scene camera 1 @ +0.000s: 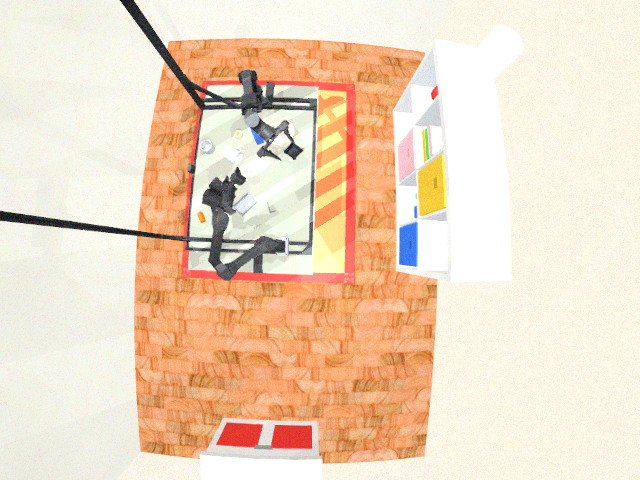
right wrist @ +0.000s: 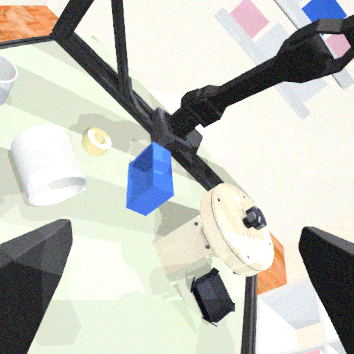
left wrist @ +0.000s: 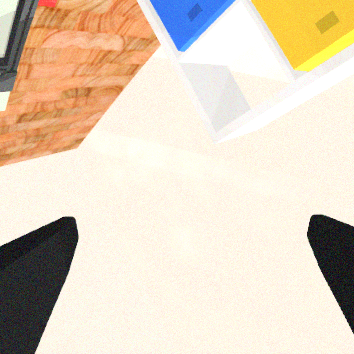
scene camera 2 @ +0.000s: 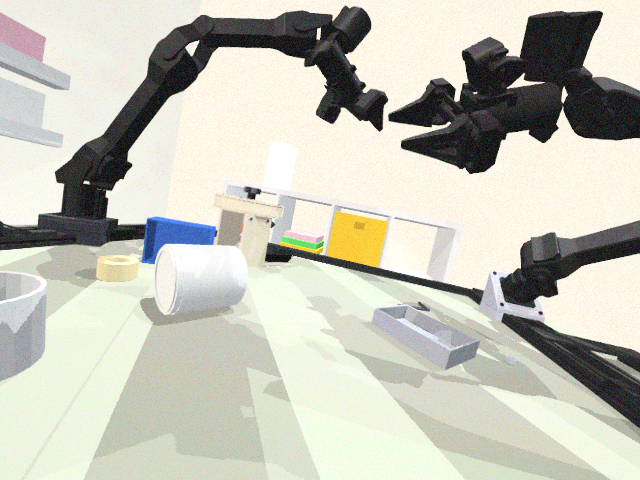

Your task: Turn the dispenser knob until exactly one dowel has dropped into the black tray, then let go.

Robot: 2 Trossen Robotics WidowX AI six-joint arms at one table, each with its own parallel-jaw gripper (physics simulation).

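Frame: origin at the left arm's base, x ahead, y left, z up, level; millimetres.
Where they show: left gripper, fingertip midpoint: [scene camera 1: 288, 152] [left wrist: 193, 226] [scene camera 2: 370, 125]; right gripper, fingertip midpoint: [scene camera 1: 232, 171] [right wrist: 188, 234] [scene camera 2: 393, 130]; left arm's base, link origin: [right wrist: 174, 127] [scene camera 2: 82, 216]; right arm's base, link origin: [scene camera 1: 281, 246] [scene camera 2: 516, 292].
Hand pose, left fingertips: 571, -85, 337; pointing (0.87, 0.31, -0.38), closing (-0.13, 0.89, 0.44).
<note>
Each offset is from my left fingertips to the top centre of the thing, as dx, dy, dz. "*": to the spot under its first point.
The cream dispenser @(-242, +69, -237) [scene camera 2: 254, 240] [right wrist: 227, 232] stands upright, with a round top and a black knob @(* -244, +49, -222) [scene camera 2: 252, 192] [right wrist: 254, 218] on it. The black tray @(-157, +96, -360) [right wrist: 213, 296] [scene camera 1: 293, 150] lies at the dispenser's foot, partly hidden in scene camera 2. I cannot make out a dowel in it. My left gripper [scene camera 1: 288, 147] [scene camera 2: 356, 121] [left wrist: 193, 226] is open and empty, above the dispenser area in scene camera 1 and apart from the knob. My right gripper [scene camera 1: 239, 175] [scene camera 2: 395, 131] [right wrist: 188, 234] is open and empty, raised high above the table and away from the dispenser.
A blue box @(-371, -33, -304) [scene camera 2: 180, 238] [right wrist: 150, 187], a white cylinder on its side @(* -329, -266, -332) [scene camera 2: 201, 279] [right wrist: 48, 165] and a tan ring @(-443, -128, -359) [scene camera 2: 117, 270] [right wrist: 91, 145] lie near the dispenser. A grey open box @(-38, -319, -359) [scene camera 2: 413, 333] [scene camera 1: 244, 204] and an orange object @(-136, -577, -354) [scene camera 1: 201, 217] lie farther off.
</note>
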